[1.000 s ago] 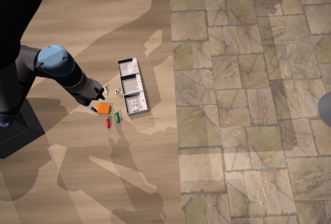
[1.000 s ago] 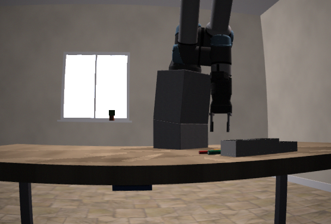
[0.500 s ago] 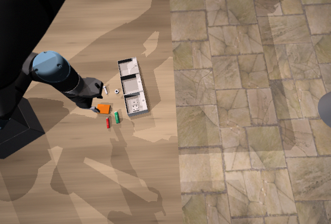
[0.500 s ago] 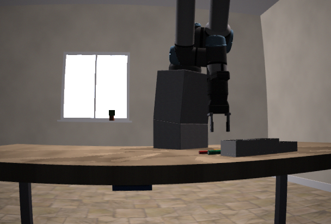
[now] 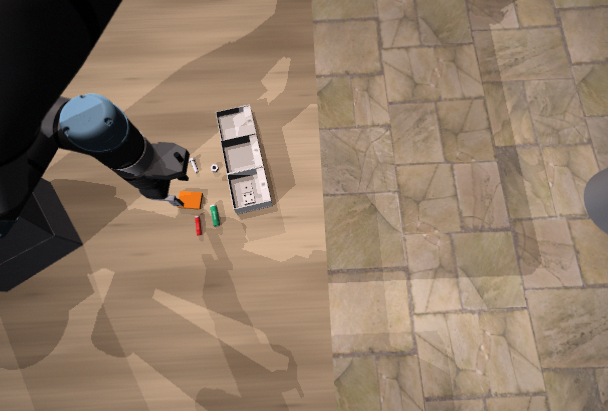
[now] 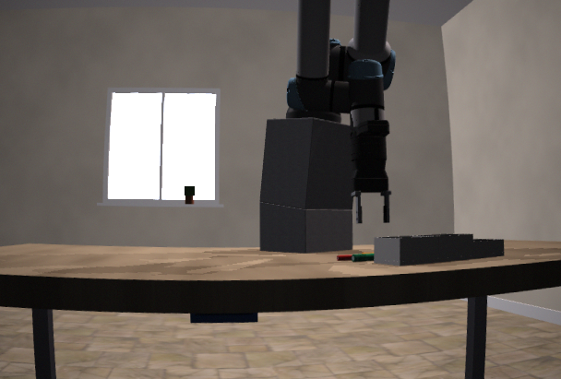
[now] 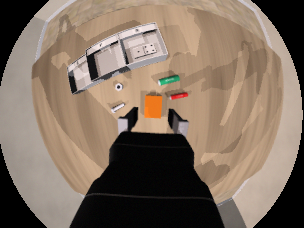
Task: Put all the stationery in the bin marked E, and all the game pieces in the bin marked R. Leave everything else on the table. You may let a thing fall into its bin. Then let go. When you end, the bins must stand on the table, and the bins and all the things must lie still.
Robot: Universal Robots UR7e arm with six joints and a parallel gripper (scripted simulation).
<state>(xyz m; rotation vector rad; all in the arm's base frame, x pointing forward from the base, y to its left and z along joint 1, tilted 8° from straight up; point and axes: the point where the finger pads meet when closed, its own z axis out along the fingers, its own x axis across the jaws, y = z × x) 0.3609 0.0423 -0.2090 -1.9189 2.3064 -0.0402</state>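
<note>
My gripper is now 8 cm above the orange eraser. Round my hand: bolt 9 cm to the left, 8 cm below, 1 cm ahead; then green marker 8 cm below, 6 cm ahead, 4 cm to the right; then red marker 8 cm below, 6 cm to the right, 2 cm ahead.
</note>
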